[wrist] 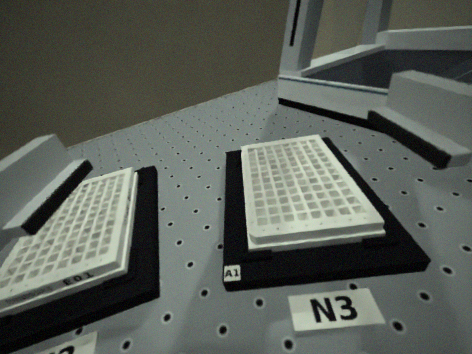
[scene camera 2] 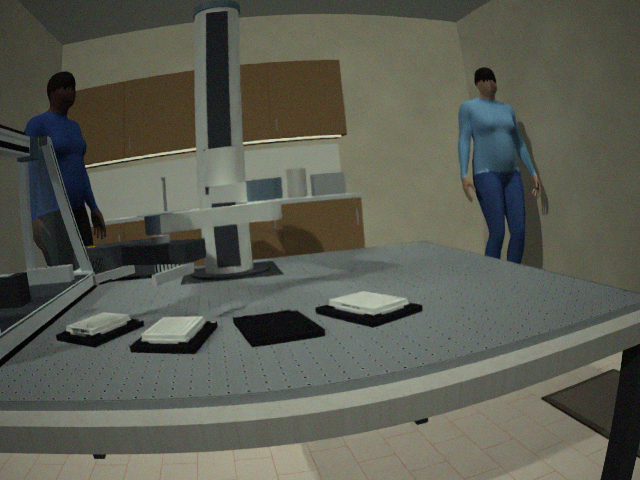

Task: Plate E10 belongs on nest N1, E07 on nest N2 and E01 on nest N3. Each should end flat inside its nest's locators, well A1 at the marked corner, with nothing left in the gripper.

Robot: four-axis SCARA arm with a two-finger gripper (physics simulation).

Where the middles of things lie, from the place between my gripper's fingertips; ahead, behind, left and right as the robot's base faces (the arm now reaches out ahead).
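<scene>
There is the black nest N3 [scene camera 2: 80, 340], and my gripper is 6 cm to the left of it, 2 cm short of it and 9 cm above it. The white well plate E01 [scene camera 2: 169, 330] sits 11 cm to the left of my hand, 10 cm ahead of it and 8 cm below it, while the black nest N2 [scene camera 2: 199, 339] is 11 cm to the left of my hand, 10 cm ahead of it and 9 cm below it. As for the white well plate E10 [scene camera 2: 362, 303], I find it 46 cm to the left of my hand, 6 cm ahead of it and 8 cm below it.
</scene>
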